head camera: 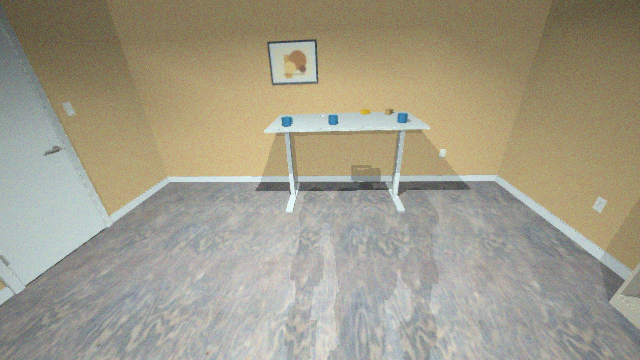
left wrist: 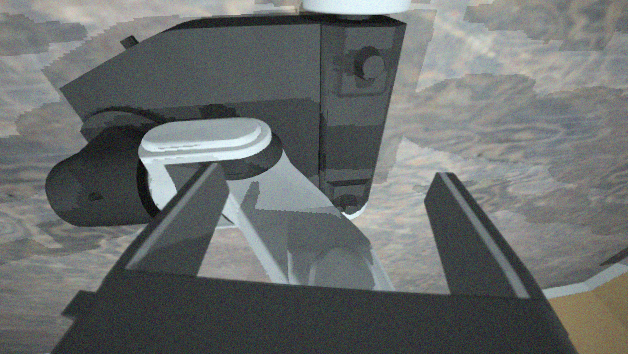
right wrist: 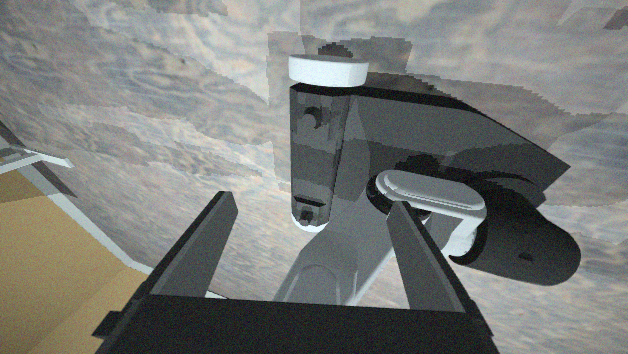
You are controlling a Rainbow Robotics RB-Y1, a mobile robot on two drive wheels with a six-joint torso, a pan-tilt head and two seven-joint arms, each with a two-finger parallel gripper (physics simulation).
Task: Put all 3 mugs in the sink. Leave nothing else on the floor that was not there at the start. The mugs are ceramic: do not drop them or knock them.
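Places are measured from the robot's base along level axes (x down, y ahead, z right), in millimetres.
Pixels of known places: left gripper, between the fingertips: (left wrist: 324,182); right gripper, between the fingertips: (right wrist: 312,206).
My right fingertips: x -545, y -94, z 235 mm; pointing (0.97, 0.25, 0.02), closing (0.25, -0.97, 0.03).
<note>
Behind a point stands the place of what it marks.
Three blue mugs stand upright on a white table (head camera: 350,125) {x -950, y 2111, z 105 mm} across the room in the head view. The left mug (head camera: 286,121) {x -1002, y 2110, z -513 mm} is near the table's left end, the middle mug (head camera: 333,120) {x -993, y 2151, z -58 mm} is left of the table's centre, and the right mug (head camera: 402,118) {x -995, y 2169, z 601 mm} is near its right end. My left gripper (left wrist: 324,182) {x -539, y -123, z -210 mm} is open, with nothing between its fingers. My right gripper (right wrist: 312,206) {x -545, y -94, z 235 mm} is open, with nothing between its fingers. Both are beside my own base, far from the mugs. The sink does not show in the head view.
A yellow object (head camera: 365,111) {x -983, y 2643, z 298 mm} and a small brown block (head camera: 388,111) {x -987, y 2590, z 547 mm} lie at the table's back edge. A tiny white item (head camera: 322,116) {x -961, y 2520, z -191 mm} lies there too. A door (head camera: 45,165) {x -818, y 1479, z -2510 mm} is at the left. A pale furniture corner (head camera: 631,300) {x -101, y 940, z 1845 mm} shows at the lower right.
</note>
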